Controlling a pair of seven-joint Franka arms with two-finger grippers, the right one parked.
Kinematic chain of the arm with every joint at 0, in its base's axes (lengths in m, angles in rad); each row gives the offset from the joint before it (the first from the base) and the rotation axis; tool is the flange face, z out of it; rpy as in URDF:
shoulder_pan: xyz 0 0 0.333 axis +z
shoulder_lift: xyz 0 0 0 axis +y
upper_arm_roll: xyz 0 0 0.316 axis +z
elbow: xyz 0.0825 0 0 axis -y
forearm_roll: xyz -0.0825 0 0.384 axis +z
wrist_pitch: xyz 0 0 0 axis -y
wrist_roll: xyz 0.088 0 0 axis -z
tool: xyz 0 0 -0.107 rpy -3.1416 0 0
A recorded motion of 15 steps. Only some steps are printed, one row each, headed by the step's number.
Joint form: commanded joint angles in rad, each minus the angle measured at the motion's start. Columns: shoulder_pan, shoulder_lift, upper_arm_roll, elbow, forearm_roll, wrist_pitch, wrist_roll.
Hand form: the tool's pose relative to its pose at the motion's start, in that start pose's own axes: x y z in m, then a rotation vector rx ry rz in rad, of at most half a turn. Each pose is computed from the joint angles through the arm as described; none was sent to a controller.
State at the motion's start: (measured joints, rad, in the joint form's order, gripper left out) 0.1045 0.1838 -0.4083 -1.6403 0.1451 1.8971 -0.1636
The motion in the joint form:
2: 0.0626 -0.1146 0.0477 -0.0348 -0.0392 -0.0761 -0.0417
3: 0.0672 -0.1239 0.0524 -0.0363 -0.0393 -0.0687 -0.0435
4: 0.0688 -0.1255 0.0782 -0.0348 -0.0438 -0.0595 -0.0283
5: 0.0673 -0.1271 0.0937 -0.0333 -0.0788 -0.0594 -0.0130
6: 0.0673 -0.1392 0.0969 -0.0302 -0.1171 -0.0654 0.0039
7: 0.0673 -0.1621 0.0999 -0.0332 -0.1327 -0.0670 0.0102
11: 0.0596 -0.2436 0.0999 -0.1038 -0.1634 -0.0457 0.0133
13: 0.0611 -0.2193 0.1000 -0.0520 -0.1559 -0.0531 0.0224
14: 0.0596 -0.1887 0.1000 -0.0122 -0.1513 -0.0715 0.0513
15: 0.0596 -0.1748 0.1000 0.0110 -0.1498 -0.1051 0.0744
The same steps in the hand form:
2: -0.0267 -0.0582 -0.0394 0.0244 -0.0120 -0.1613
3: -0.0276 -0.0631 -0.0444 0.0271 0.0023 -0.1724
4: -0.0271 -0.0785 -0.0458 0.0265 0.0119 -0.1854
5: -0.0274 -0.0837 -0.0468 -0.0045 0.0111 -0.1930
6: -0.0297 -0.0819 -0.0548 -0.0377 0.0171 -0.1892
7: -0.0344 -0.0811 -0.0665 -0.0463 0.0338 -0.1893
11: -0.0550 -0.0680 -0.0809 -0.0541 0.0620 -0.1840
13: -0.0459 -0.0719 -0.0918 -0.0549 0.0834 -0.1754
14: -0.0378 -0.0742 -0.0920 -0.0583 0.0762 -0.1449
15: -0.0364 -0.0755 -0.0921 -0.0595 0.0532 -0.1214

